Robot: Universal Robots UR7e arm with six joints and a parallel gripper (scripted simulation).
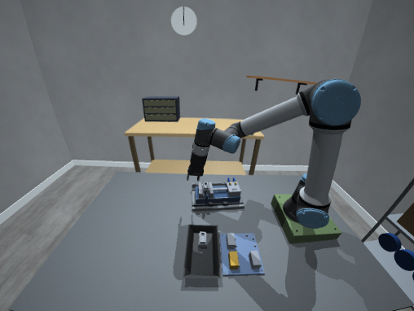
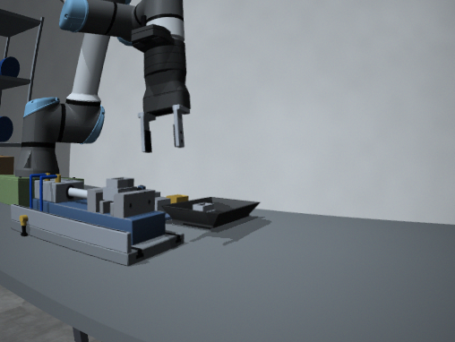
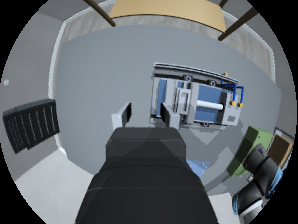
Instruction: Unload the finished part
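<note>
Now: hand 140 mm above the blue vise, 130 mm past it and 50 mm to the left of it. The rest, counted from my hand: blue plate: 280 mm behind, 270 mm to the left, 180 mm below; yellow block: 320 mm to the left, 250 mm behind, 160 mm below.
</note>
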